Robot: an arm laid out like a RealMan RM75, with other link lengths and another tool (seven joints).
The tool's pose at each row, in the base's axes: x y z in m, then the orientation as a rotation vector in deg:
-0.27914 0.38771 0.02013 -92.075 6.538 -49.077
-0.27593 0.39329 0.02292 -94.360 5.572 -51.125
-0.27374 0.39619 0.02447 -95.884 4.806 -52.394
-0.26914 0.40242 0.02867 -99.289 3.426 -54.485
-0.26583 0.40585 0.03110 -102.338 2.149 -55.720
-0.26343 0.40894 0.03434 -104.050 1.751 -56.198
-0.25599 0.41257 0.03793 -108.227 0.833 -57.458
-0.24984 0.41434 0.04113 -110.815 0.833 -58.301
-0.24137 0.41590 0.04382 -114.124 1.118 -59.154
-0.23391 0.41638 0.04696 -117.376 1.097 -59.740
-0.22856 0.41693 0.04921 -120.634 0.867 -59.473
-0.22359 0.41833 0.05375 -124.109 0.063 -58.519
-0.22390 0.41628 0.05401 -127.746 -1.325 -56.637
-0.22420 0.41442 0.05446 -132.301 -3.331 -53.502
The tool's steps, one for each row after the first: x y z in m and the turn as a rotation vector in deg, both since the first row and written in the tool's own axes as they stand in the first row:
0.00066 -0.00262 0.00648 -2.026 0.076 -2.403
0.00143 -0.00387 0.01015 -3.330 0.004 -4.009
0.00340 -0.00736 0.01799 -6.256 -0.425 -6.920
0.00509 -0.00909 0.02276 -8.774 -1.200 -9.140
0.00668 -0.01181 0.02675 -10.259 -1.593 -10.066
0.01177 -0.01303 0.03410 -13.921 -2.448 -12.348
0.01673 -0.01394 0.03917 -16.378 -2.642 -13.474
0.02324 -0.01345 0.04540 -19.568 -2.870 -14.621
0.02979 -0.01348 0.05018 -22.568 -3.380 -15.775
0.03438 -0.01356 0.05378 -25.373 -4.470 -16.551
0.03929 -0.01602 0.05791 -28.106 -6.261 -17.312
0.04026 -0.01587 0.05606 -30.702 -8.868 -17.922
0.04123 -0.01593 0.05438 -33.839 -12.640 -18.442

